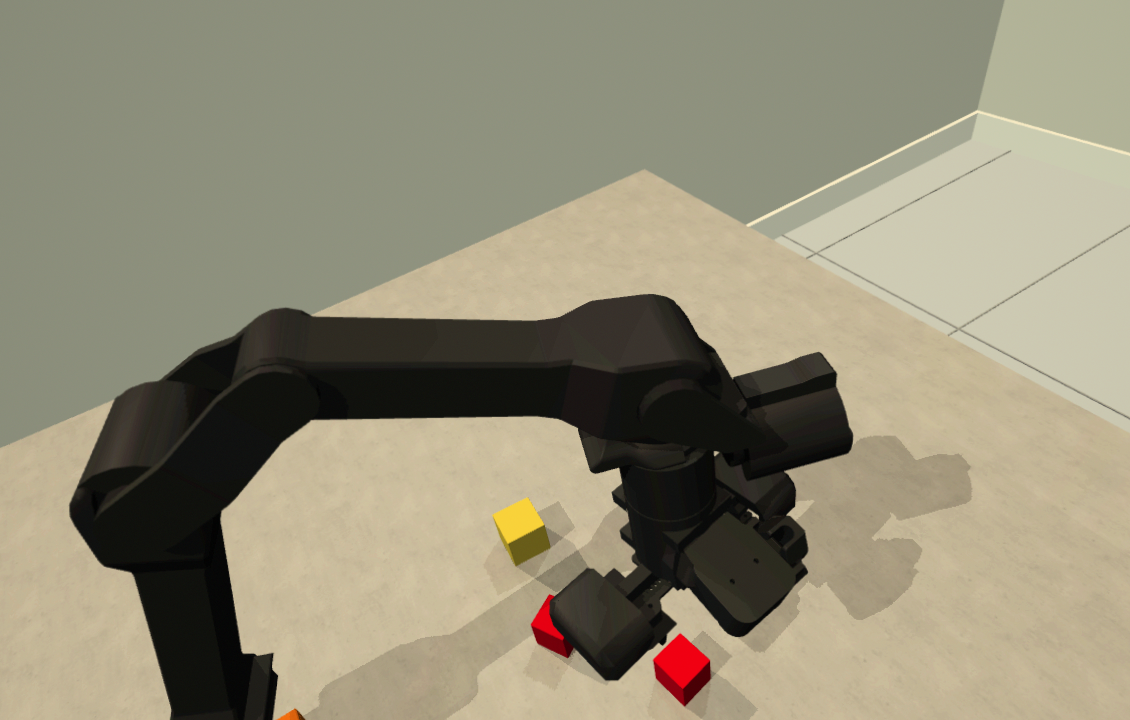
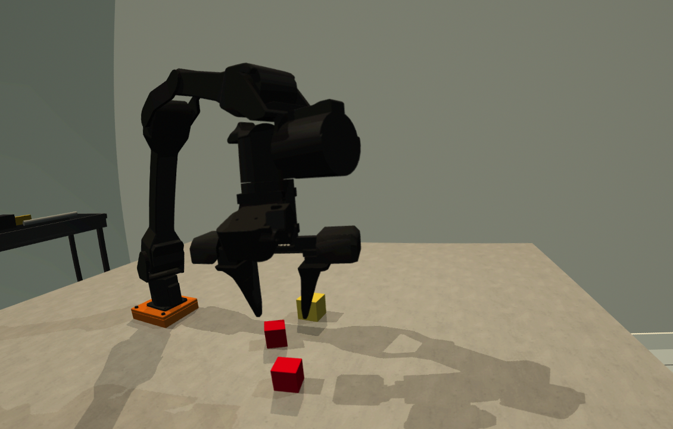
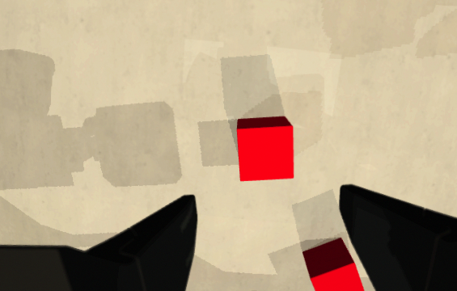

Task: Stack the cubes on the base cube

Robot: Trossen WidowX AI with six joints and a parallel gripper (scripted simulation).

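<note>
Right now the yellow base cube is 6 cm behind my gripper tip, 20 cm to the left of it and 9 cm below it.
</note>
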